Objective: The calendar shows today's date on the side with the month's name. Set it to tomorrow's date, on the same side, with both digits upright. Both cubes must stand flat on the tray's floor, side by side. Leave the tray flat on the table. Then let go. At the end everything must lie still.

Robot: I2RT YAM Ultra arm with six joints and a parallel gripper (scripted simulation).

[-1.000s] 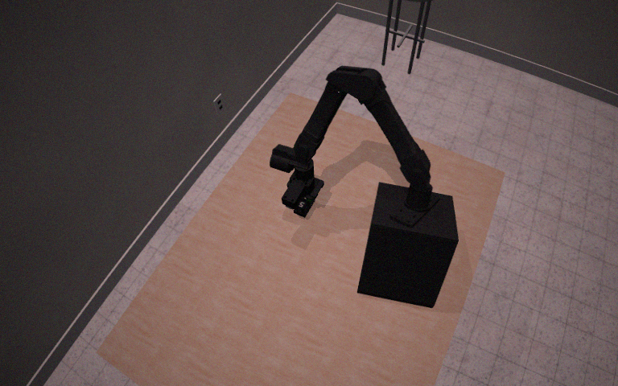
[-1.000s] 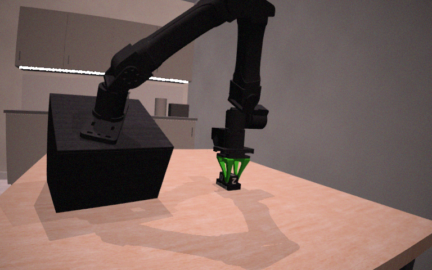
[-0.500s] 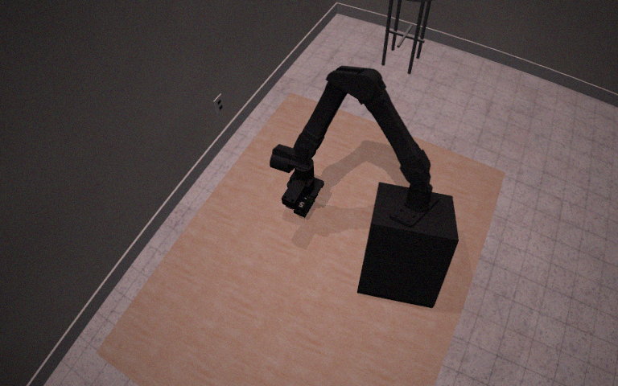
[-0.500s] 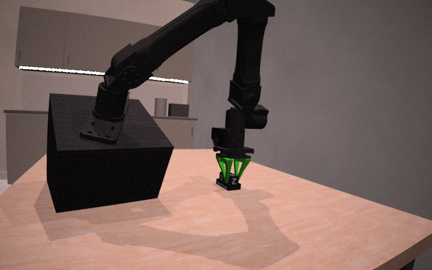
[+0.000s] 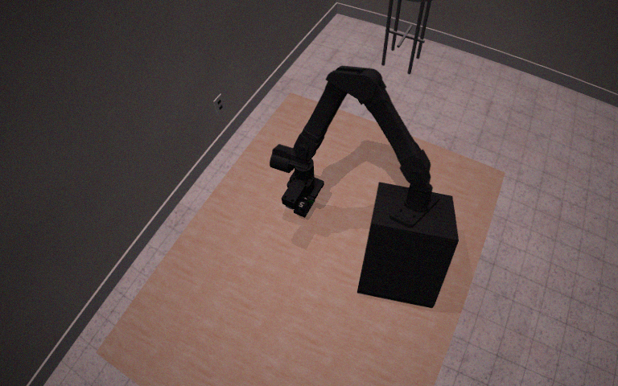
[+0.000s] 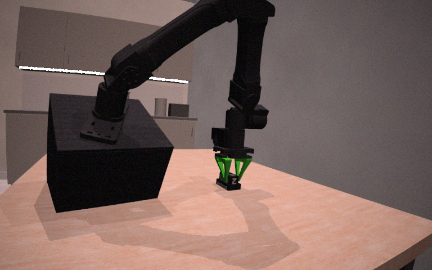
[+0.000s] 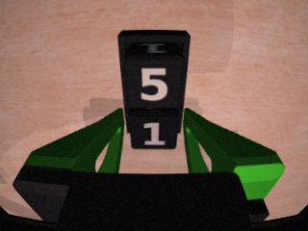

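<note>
Right now my hand is right at the black cube. Round my hand: black tray: 20 mm to the left, 20 mm below.
</note>
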